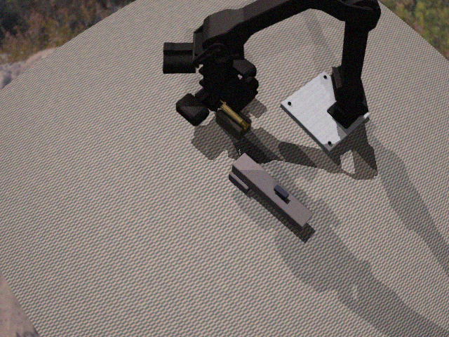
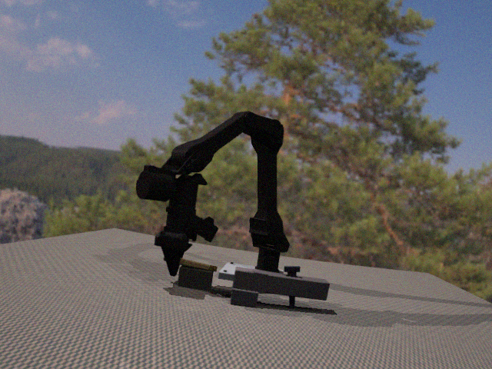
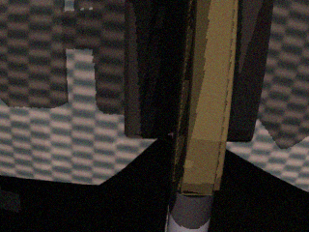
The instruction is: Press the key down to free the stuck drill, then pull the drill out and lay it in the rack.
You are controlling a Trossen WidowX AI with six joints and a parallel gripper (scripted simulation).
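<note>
The yellow drill is 4 cm to the left of my gripper tip and 3 cm above it. From my gripper tip the other things lie so: dark key 24 cm to the left, 6 cm ahead, 4 cm above; then dark grey block 22 cm to the left, 6 cm ahead, 2 cm above.
</note>
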